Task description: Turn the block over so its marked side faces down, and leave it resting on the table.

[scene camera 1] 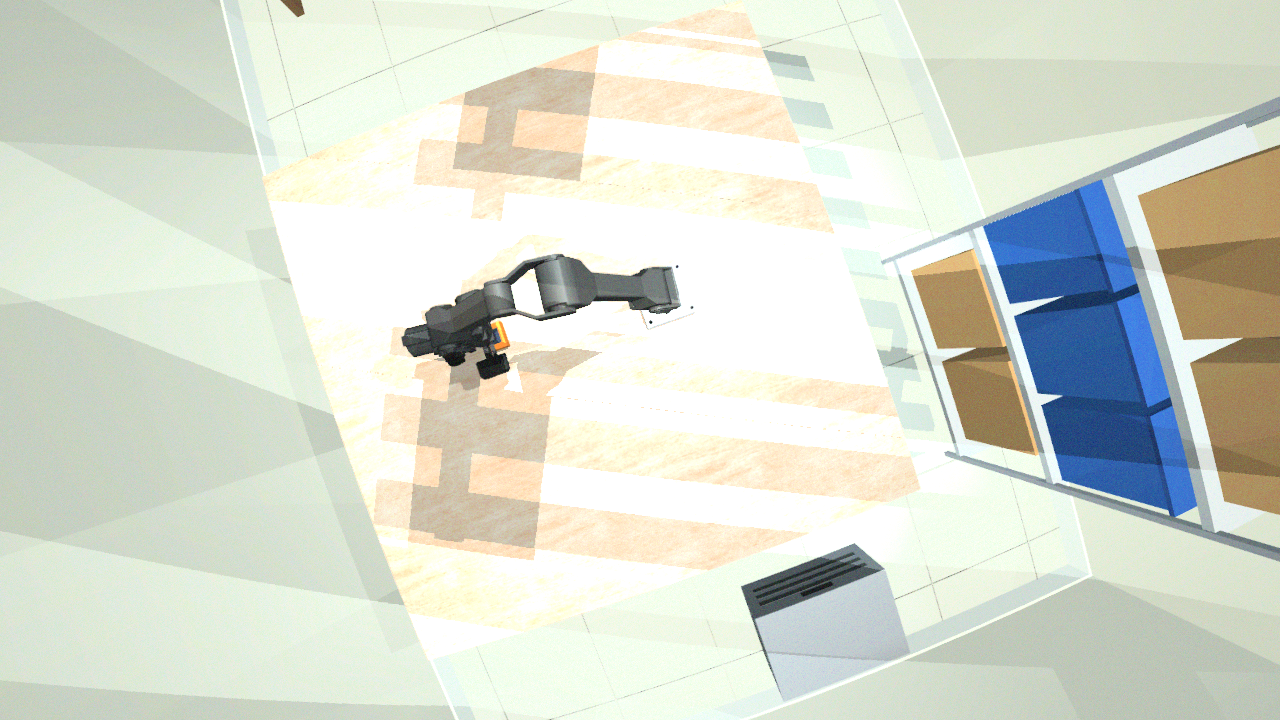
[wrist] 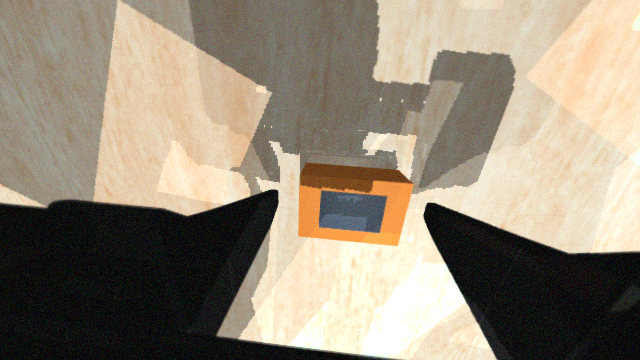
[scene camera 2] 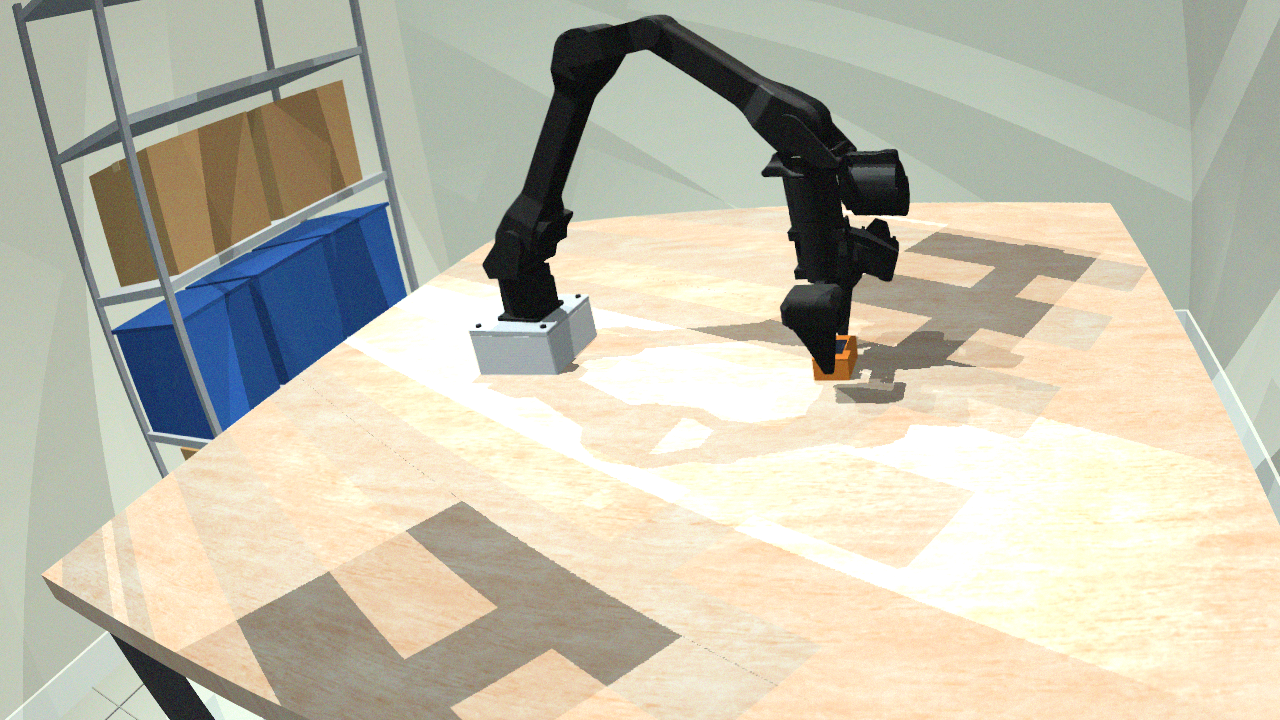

The gripper (scene camera 2: 836, 354) is open and holds nothing. Further things: an orange block (scene camera 2: 846, 348).
The gripper also shows in scene camera 1 (scene camera 1: 495, 336) and in the wrist view (wrist: 350, 203).
